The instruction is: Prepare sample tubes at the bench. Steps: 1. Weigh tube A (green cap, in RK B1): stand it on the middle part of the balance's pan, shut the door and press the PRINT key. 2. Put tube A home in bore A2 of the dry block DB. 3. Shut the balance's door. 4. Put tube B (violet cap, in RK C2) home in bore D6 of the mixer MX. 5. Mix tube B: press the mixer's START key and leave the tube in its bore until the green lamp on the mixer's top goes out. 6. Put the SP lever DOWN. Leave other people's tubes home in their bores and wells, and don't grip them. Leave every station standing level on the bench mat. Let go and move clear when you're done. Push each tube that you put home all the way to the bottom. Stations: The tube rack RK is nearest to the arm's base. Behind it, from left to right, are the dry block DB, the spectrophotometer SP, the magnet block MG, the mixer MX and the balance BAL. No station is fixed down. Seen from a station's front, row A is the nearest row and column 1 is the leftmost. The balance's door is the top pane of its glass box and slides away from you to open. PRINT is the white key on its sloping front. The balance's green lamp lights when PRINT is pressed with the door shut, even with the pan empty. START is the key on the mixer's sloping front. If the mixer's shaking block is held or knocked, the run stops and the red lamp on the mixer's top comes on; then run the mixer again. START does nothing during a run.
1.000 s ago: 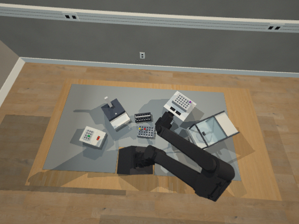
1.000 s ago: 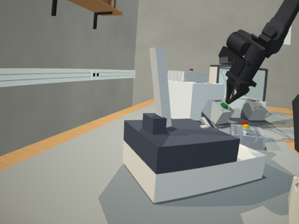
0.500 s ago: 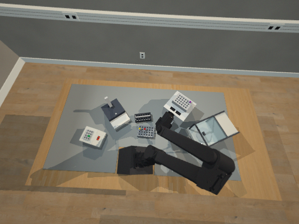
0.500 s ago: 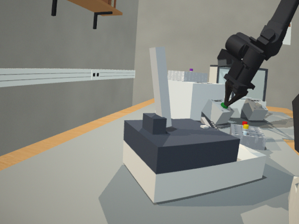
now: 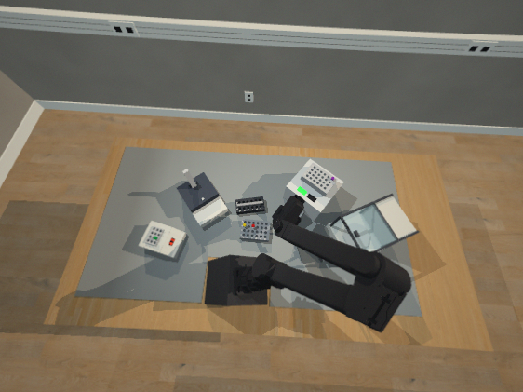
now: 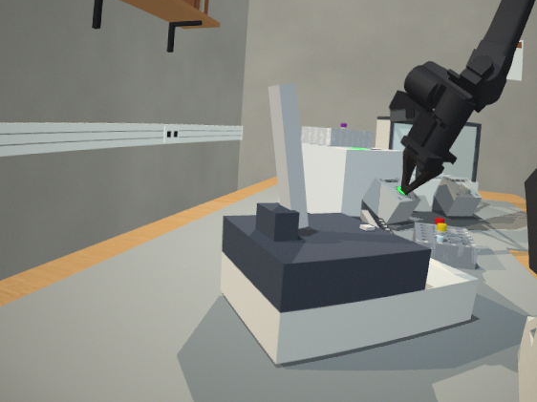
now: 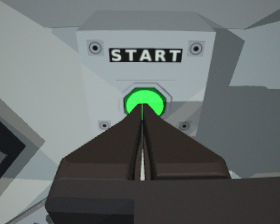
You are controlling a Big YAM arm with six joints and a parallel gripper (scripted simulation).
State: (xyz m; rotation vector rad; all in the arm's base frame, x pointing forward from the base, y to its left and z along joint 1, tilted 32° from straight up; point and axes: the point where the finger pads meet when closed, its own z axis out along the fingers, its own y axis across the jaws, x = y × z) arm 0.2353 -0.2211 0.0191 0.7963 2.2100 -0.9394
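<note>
My hand is 1 cm short of the green start key, 1 cm to the left of it and 1 cm above it. Also, from my hand: print key: 16 cm behind, 12 cm to the right; rack RK: 3 cm behind, 16 cm to the left, 6 cm below; magnet block: 8 cm ahead, 17 cm to the left, 5 cm below.
</note>
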